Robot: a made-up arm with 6 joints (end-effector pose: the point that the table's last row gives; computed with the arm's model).
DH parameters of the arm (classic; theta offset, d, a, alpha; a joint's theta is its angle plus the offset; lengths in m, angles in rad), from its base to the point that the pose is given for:
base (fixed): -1.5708 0 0.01 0
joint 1: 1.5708 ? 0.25 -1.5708
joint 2: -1.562 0 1.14 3.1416
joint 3: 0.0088 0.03 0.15 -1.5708
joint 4: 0 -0.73 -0.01 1.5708
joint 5: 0 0.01 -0.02 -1.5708
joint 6: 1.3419 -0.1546 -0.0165 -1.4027
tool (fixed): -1.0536 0.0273 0 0
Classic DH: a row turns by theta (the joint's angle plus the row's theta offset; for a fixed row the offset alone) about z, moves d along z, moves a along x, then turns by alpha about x.
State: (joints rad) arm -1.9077 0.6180 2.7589 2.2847 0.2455 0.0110
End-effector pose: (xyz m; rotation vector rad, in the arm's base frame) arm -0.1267 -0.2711 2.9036 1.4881 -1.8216 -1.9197
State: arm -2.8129 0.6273 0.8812 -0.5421 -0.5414 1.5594
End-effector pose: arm -1.6528 -0.5582 2.5068 -2.2659 -0.1208 0.1439
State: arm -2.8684 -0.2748 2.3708 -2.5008 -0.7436 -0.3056
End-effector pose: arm 0.8691 0.1631 2.5814 -0.9311 -2.6974 0.1124
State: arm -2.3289 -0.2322 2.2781 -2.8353 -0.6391 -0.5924
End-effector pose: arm 0.5818 0.5846 2.6974 0.2235 -2.6424 -0.5469
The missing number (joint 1, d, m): 1.33
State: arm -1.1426 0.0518 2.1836 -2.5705 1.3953 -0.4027
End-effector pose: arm -0.1439 0.0806 3.1311 -1.4003 0.3600 1.7597
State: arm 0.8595 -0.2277 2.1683 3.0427 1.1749 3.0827
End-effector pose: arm -0.3683 -0.4605 2.9572 -0.7424 2.1565 1.0131
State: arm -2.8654 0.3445 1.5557 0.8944 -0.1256 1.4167
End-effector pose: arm -0.8019 -0.1441 3.2750 -0.9494 1.4091 1.0476
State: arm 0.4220 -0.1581 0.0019 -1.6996 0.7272 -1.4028
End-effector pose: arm 0.8685 0.2753 2.7527 0.4260 0.2376 -2.9026
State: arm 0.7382 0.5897 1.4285 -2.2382 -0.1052 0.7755
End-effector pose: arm 0.9790 0.9357 3.0282 1.3211 -1.6202 -1.7676
